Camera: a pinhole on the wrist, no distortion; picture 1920 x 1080 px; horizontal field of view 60.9 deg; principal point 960.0 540.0 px. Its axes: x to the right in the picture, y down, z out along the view. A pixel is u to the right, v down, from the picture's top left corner.
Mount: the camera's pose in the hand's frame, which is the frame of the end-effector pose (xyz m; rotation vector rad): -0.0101 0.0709 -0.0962 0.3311 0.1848 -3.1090
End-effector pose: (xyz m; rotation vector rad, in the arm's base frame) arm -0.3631 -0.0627 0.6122 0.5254 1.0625 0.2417
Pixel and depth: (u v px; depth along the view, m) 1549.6 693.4 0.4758
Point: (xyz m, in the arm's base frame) -0.2117 -0.3025 0.9318
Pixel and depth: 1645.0 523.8 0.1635
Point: -0.3705 -0.0796 0.7435
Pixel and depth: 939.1 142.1 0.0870
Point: -0.3793 -0.0025 0.6724
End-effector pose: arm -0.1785 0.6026 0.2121 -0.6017 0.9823 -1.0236
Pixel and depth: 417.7 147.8 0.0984
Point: -0.1355 0.6368 0.1497
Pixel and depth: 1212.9 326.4 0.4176
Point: 0.0932 0.7752 0.3519
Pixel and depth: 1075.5 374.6 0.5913
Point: 0.2388 0.7780 0.4493
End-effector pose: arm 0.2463 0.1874 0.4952 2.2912 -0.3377 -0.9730
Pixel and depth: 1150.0 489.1 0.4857
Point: -0.1321 0.0787 0.4109
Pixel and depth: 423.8 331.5 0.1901
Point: 0.1793 0.0803 0.4789
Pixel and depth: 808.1 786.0 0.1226
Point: 0.2131 0.1586 0.5204
